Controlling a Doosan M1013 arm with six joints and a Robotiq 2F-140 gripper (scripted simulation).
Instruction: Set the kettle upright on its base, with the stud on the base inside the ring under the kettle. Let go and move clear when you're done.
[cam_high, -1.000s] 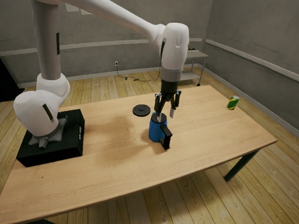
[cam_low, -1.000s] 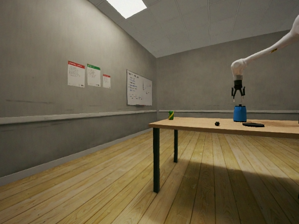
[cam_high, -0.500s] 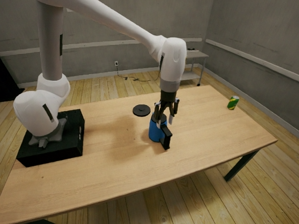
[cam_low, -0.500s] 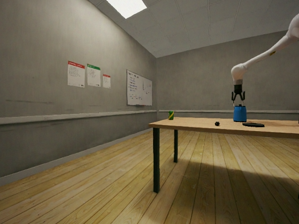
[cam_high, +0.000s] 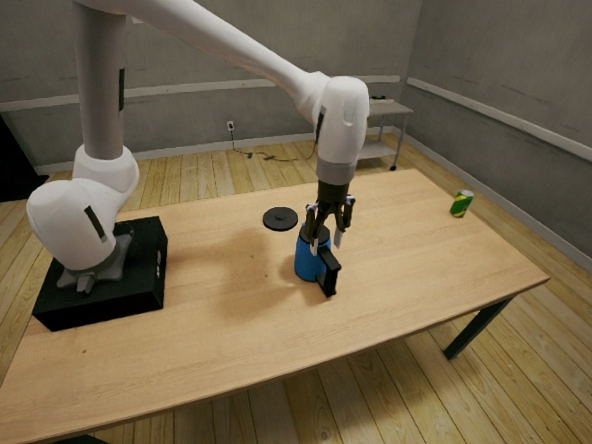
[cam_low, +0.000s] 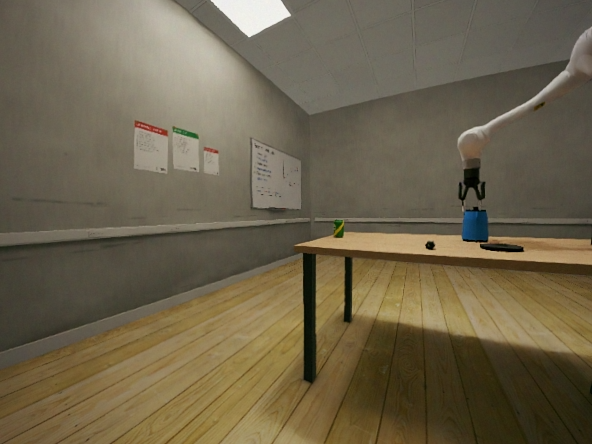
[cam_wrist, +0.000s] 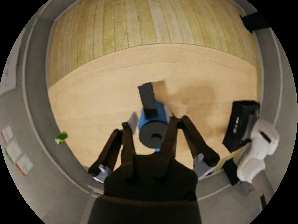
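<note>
Now: hand 30 mm to the right of the blue kettle and 100 mm above it. Also, from my hand: black round base (60 mm behind, 360 mm to the left, 180 mm below).
</note>
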